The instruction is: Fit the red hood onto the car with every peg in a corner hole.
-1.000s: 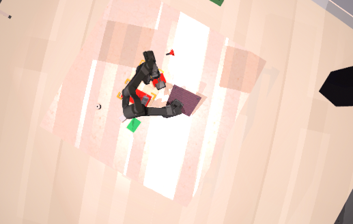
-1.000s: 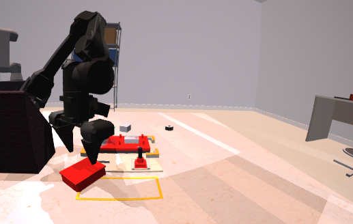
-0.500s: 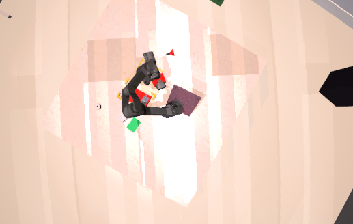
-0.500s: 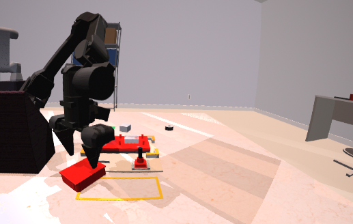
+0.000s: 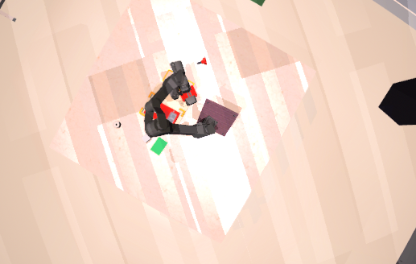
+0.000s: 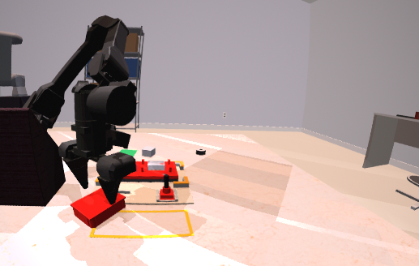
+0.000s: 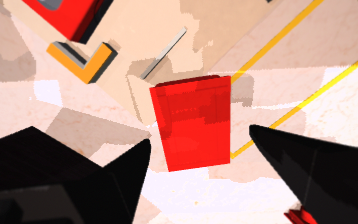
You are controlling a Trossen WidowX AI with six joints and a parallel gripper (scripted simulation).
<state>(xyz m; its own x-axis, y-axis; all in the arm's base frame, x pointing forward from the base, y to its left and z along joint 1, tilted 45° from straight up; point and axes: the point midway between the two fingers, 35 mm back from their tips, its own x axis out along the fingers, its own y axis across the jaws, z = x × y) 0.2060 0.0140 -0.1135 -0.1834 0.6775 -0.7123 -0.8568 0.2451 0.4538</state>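
My gripper tip is now 20 mm above the red hood. Round my gripper tip: orange-cornered jig 70 mm ahead, 170 mm to the left, 30 mm below; grey engine block 100 mm ahead, 210 mm to the left, 20 mm below; black post 140 mm ahead, 80 mm to the left.
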